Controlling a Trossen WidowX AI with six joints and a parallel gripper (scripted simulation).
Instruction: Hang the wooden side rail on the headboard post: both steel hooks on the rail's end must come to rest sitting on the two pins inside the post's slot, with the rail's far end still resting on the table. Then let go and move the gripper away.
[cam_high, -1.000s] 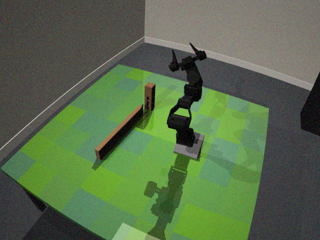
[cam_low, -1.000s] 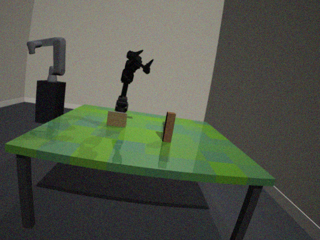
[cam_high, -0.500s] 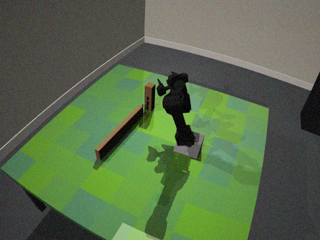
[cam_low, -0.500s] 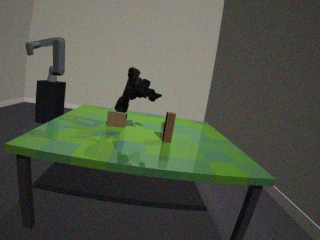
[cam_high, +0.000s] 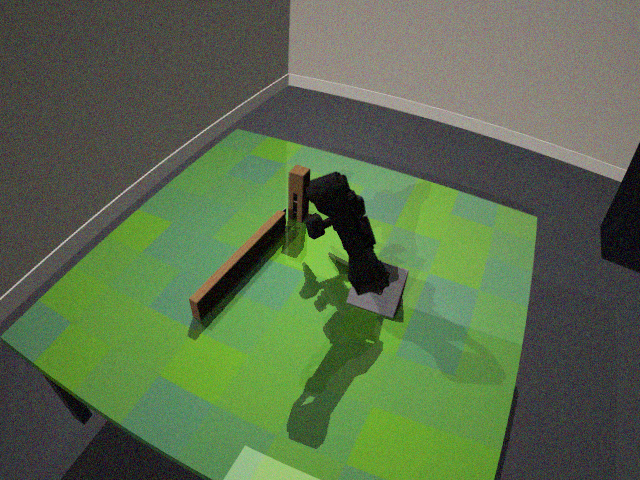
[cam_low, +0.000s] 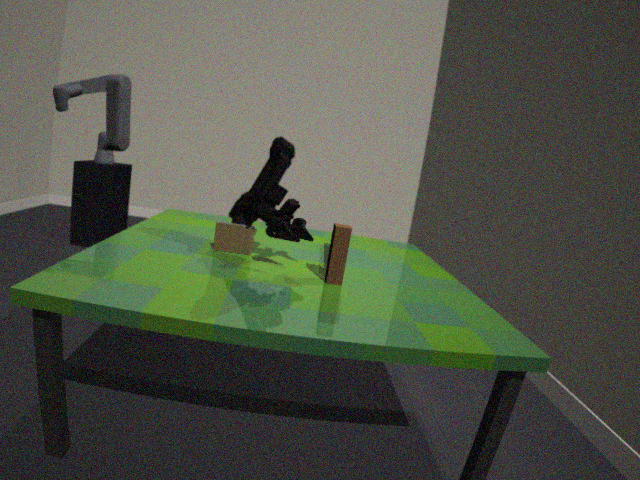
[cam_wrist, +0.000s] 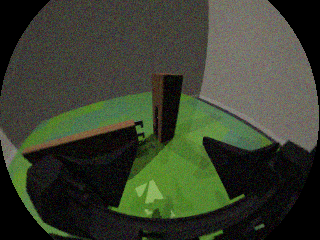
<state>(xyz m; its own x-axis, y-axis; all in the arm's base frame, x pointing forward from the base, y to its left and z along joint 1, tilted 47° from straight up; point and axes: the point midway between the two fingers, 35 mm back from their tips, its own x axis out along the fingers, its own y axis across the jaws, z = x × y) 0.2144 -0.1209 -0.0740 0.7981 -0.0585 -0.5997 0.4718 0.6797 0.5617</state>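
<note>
The headboard post is 100 mm ahead of my gripper tip, 50 mm to the right of it and 20 mm below it.
</note>
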